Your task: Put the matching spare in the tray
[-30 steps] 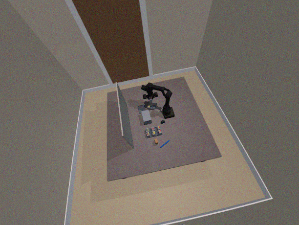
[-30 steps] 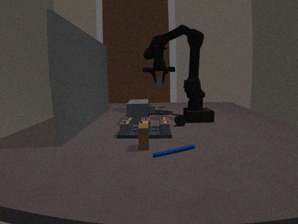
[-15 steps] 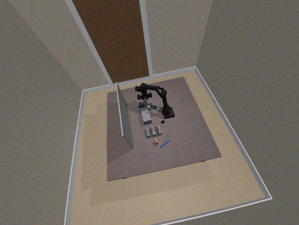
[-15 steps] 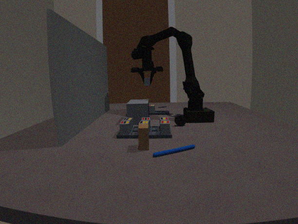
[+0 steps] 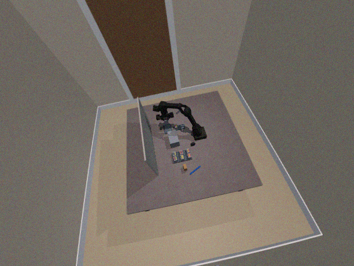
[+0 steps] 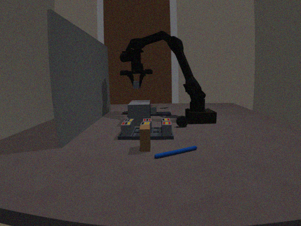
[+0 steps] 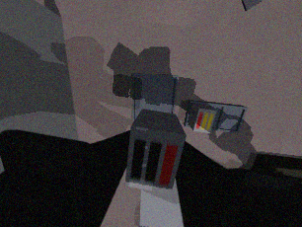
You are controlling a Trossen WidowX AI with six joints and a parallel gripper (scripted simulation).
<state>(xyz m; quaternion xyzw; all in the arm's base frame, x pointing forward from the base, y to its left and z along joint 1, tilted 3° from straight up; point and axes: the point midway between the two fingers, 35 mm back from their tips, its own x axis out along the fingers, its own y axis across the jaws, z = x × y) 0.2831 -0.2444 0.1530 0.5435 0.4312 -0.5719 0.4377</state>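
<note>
The flat grey plate is 160 mm below my gripper tip and 10 mm ahead of it. Round my gripper tip: mounted unit: 190 mm to the left, 120 mm below; blue stick: 590 mm to the left, 160 mm below, 70 mm behind; tall dark panel: 240 mm ahead, 150 mm to the left, 60 mm above.
</note>
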